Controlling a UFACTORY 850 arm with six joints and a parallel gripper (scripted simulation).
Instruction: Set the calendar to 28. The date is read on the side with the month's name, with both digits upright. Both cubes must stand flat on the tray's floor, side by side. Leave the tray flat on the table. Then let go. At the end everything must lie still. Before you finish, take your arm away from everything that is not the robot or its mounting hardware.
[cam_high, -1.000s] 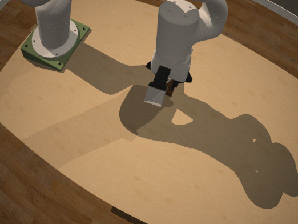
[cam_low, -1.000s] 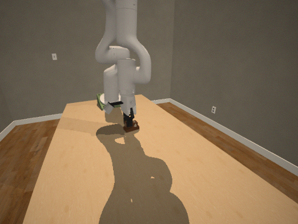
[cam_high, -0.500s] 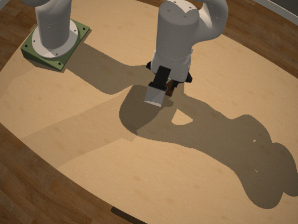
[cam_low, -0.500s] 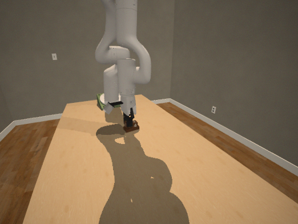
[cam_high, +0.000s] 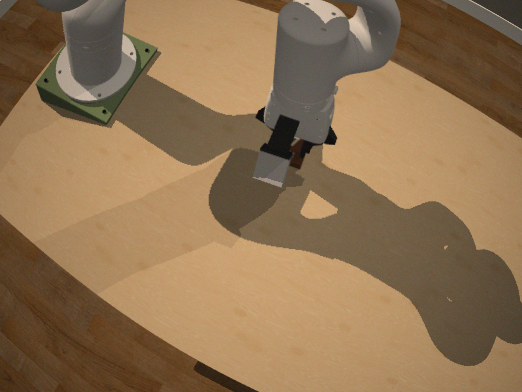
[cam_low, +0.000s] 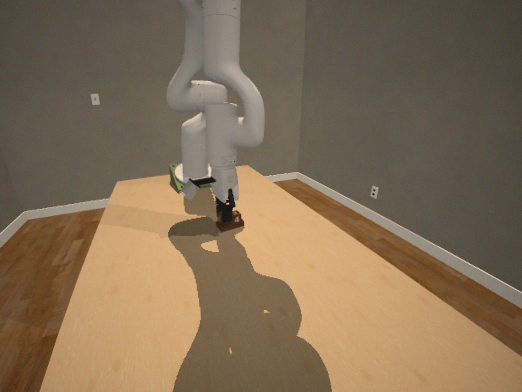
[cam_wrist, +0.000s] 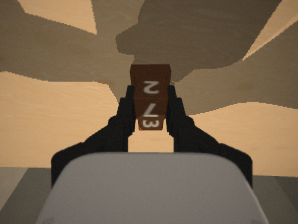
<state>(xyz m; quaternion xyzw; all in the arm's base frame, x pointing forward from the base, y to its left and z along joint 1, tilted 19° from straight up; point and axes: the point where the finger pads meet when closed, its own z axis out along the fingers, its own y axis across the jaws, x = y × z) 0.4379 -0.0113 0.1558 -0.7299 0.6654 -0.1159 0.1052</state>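
The tray lies 40 mm below my hand and 20 mm to the left of it.
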